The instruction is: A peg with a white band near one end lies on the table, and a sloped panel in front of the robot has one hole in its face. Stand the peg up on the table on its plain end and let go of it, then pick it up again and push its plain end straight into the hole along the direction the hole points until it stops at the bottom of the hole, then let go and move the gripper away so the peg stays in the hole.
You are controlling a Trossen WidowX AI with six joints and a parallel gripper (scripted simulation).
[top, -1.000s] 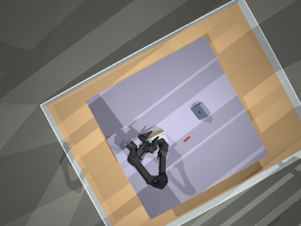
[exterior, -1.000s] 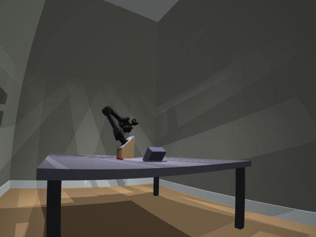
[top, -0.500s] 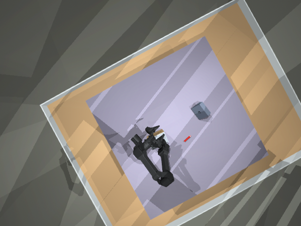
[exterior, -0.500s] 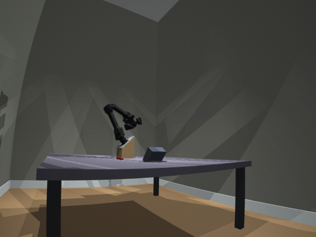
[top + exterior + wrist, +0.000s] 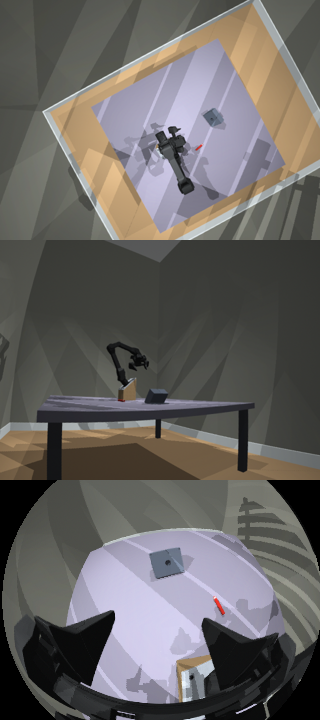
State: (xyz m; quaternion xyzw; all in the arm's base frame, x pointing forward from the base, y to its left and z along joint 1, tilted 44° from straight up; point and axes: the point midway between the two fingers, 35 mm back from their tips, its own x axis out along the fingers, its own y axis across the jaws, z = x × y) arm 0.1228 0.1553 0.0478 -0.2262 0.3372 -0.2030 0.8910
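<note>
The red peg is 110 mm ahead of my gripper tip, 210 mm to the right of it and 260 mm below it. From my gripper tip the other things lie so: sloped panel 320 mm ahead, 50 mm to the right, 230 mm below.
</note>
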